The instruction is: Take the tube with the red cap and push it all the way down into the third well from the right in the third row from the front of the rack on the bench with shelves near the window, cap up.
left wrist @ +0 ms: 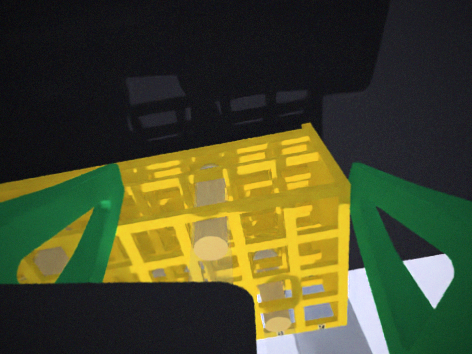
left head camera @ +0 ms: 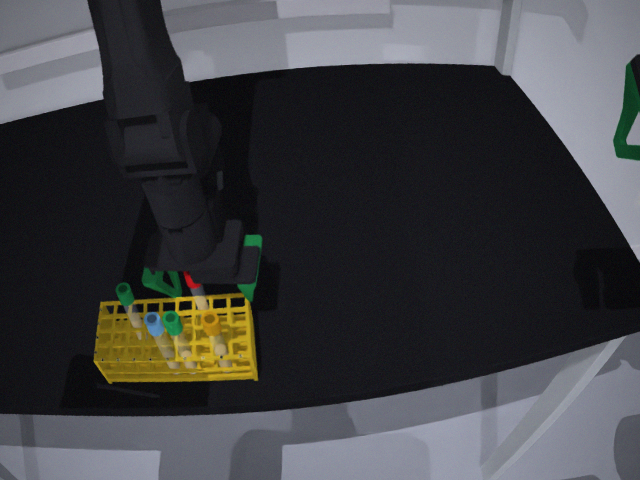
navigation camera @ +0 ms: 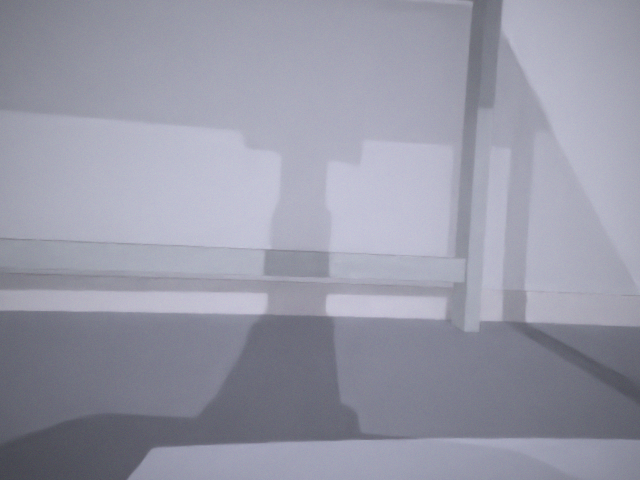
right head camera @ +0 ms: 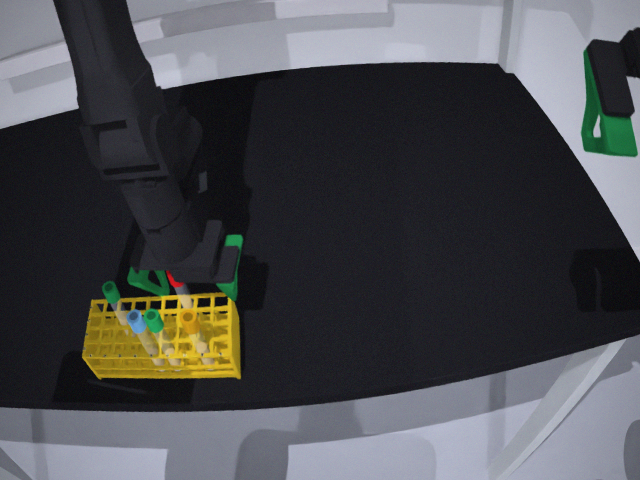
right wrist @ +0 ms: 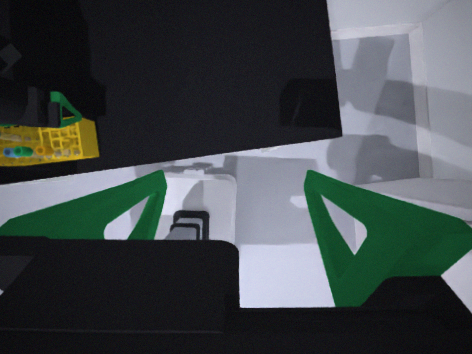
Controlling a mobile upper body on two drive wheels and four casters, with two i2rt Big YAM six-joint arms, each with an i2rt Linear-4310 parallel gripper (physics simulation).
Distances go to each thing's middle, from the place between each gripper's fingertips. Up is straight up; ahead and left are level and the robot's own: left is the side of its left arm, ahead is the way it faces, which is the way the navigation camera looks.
I see the yellow rack (left head camera: 120,356) 60 mm behind my left hand, 50 mm to the left of it and 20 mm below it.
The yellow rack lies 5 cm ahead of my right hand, 44 cm to the left of it and 34 cm below it.
